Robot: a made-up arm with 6 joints.
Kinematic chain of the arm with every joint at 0, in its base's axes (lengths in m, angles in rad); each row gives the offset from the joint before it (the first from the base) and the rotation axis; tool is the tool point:
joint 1: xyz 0 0 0.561 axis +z
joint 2: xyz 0 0 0 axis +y
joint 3: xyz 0 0 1.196 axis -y
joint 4: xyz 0 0 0 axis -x
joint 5: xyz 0.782 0 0 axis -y
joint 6: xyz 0 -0.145 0 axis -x
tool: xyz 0 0 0
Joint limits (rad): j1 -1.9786..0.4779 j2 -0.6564..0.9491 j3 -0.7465..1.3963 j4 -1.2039..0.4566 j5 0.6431..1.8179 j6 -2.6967..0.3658
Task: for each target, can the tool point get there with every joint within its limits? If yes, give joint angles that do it. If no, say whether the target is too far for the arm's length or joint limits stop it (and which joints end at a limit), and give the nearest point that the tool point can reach.
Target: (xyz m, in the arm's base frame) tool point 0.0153 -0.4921 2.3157
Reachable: yes | joints -1.2881 -0.0615 0.8322 -0.5641 1.3879 -0.0385
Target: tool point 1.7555 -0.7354 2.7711
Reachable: no: too far | nearest point 1.1934 -0.4999 2.0635 | short by 0.934 m
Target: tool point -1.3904 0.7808 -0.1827
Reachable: no: joint limits stop it (at a limit: joint 1, joint 2, joint 3) | nearest point -0.4319 -0.6860 0.4909 | short by 1.877 m
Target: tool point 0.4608 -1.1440 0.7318
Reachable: yes | joints -1.0751 0.7778 -0.3308 0.2930 1.1475 -1.4361
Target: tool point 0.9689 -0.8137 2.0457
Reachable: yes | joints -0.5871 0.5549 1.1514 0.2433 1.1800 -1.4102
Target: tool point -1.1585 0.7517 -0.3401
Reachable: no: joint limits stop it (at a limit: joint 1, joint 2, joint 3) | nearest point -0.4208 -0.6788 0.4923 | short by 1.812 m
